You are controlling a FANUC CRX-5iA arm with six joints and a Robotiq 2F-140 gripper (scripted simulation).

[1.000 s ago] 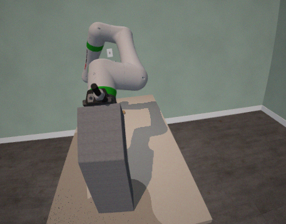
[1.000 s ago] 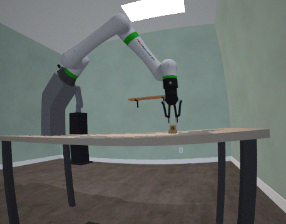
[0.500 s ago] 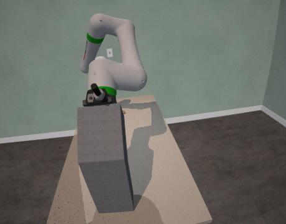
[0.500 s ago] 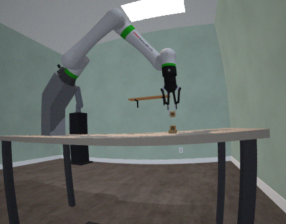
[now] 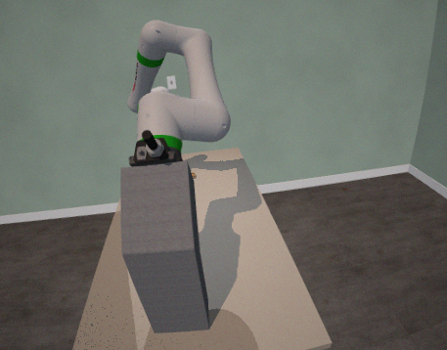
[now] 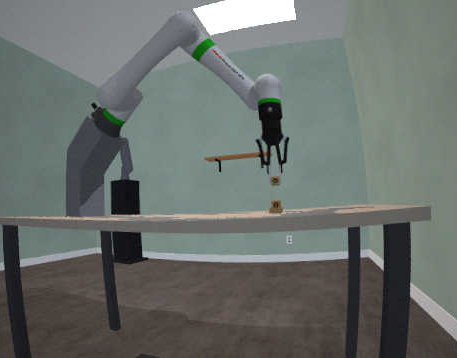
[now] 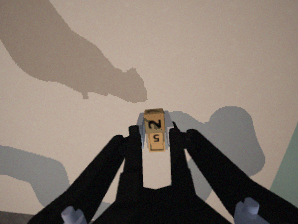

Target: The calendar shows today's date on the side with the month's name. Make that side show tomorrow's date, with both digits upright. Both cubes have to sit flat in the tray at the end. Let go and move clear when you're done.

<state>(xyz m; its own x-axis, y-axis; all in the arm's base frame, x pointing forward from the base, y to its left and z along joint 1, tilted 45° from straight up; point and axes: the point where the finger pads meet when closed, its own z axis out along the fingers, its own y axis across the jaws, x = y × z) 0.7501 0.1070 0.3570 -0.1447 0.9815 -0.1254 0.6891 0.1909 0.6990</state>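
My gripper is now 130 mm above the wooden tray, 90 mm to the left of it and 20 mm short of it.
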